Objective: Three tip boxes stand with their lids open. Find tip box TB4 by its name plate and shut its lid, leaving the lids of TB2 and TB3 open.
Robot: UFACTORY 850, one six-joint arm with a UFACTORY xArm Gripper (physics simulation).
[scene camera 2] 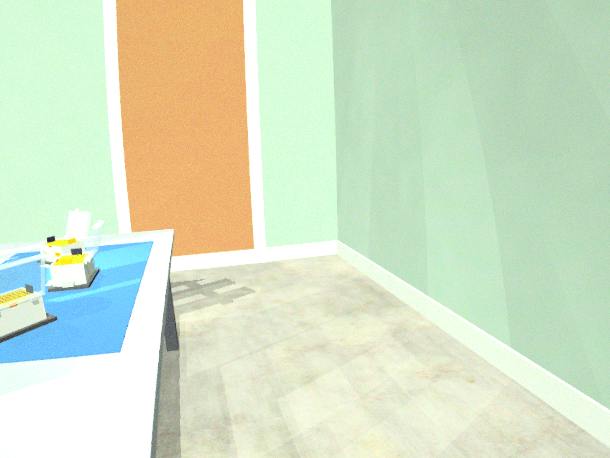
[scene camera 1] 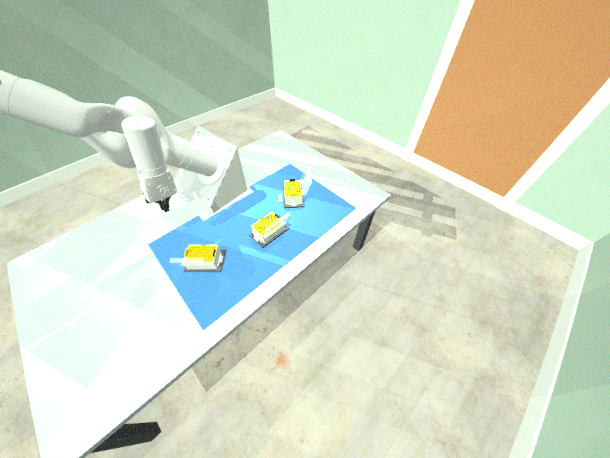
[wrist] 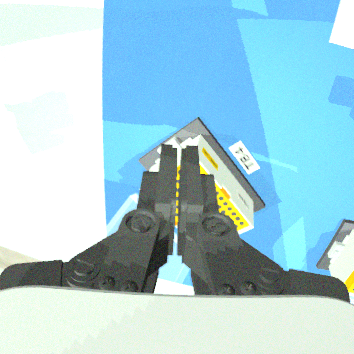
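Note:
Tip box TB4 [scene camera 1: 202, 259] [scene camera 2: 22, 314] [wrist: 231, 186] is white with a yellow perforated top and stands near the mat's end. Its name plate [wrist: 244, 157] reads TB4 in the wrist view. Its clear lid [scene camera 1: 176, 260] [wrist: 121, 216] is open, and the fingers partly hide it in the wrist view. A middle box [scene camera 1: 270, 230] [scene camera 2: 73, 273] and a far box [scene camera 1: 293, 195] [scene camera 2: 50, 253] have open lids; their plates are not readable. My gripper [scene camera 1: 165, 205] [wrist: 177, 170] is shut and empty, well above the table; in the wrist view its fingers overlap TB4.
The boxes stand on a blue mat [scene camera 1: 215, 305] [scene camera 2: 95, 330] [wrist: 165, 55] on a white table [scene camera 1: 140, 370] [scene camera 2: 95, 400]. The arm's white base [scene camera 1: 227, 175] stands beside the mat's rear edge. Part of another box [wrist: 345, 262] shows at the wrist view's right edge.

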